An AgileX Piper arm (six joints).
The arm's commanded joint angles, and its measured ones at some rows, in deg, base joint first. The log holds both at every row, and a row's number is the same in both.
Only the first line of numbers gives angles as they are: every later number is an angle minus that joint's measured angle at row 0.
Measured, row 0:
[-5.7, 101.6, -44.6, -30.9, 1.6, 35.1]
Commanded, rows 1 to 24:
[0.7, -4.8, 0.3, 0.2, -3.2, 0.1]
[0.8, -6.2, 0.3, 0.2, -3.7, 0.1]
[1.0, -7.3, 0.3, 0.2, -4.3, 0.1]
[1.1, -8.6, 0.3, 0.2, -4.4, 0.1]
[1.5, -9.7, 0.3, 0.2, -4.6, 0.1]
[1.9, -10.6, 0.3, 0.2, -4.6, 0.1]
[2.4, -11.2, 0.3, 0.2, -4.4, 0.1]
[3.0, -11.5, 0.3, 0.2, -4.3, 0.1]
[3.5, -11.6, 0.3, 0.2, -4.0, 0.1]
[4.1, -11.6, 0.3, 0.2, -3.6, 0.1]
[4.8, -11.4, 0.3, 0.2, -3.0, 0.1]
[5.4, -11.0, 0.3, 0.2, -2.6, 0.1]
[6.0, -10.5, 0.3, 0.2, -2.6, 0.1]
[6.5, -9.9, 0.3, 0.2, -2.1, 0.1]
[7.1, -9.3, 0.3, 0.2, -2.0, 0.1]
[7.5, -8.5, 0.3, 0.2, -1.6, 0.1]
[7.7, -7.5, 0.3, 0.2, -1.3, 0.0]
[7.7, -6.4, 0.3, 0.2, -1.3, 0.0]
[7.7, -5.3, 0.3, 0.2, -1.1, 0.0]
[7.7, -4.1, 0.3, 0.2, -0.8, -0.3]
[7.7, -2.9, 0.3, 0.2, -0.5, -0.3]
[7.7, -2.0, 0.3, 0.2, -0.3, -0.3]
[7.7, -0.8, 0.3, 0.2, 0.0, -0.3]
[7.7, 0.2, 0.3, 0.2, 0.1, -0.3]
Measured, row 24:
[7.6, -3.2, 0.2, 0.0, -0.4, 0.0]
